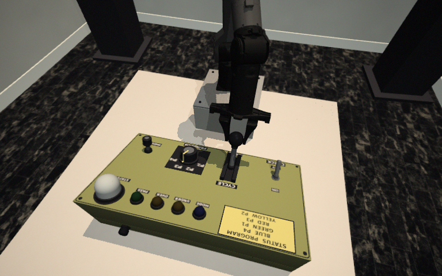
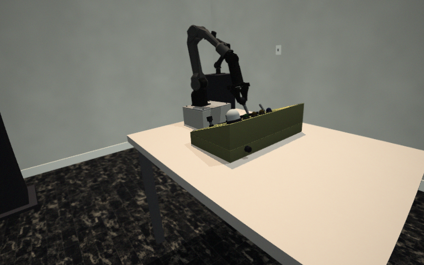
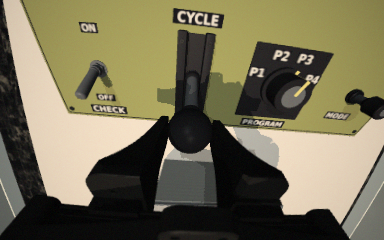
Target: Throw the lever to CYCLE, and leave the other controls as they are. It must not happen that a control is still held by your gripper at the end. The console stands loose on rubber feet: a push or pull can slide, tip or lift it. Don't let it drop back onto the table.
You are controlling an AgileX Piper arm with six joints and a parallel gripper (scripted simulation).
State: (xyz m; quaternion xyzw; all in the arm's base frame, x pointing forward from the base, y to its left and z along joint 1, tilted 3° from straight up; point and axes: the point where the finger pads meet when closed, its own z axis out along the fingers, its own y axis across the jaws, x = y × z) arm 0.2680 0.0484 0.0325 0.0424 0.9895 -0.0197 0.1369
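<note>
Now: the olive console 7 cm ahead of my hand, 7 cm to the right of it and 7 cm below it. Also, from my hand: check toggle (5 cm ahead, 12 cm to the left, 6 cm below); program dial (4 cm ahead, 13 cm to the right, 5 cm below); black ball-topped lever (2 cm ahead, 3 cm below).
</note>
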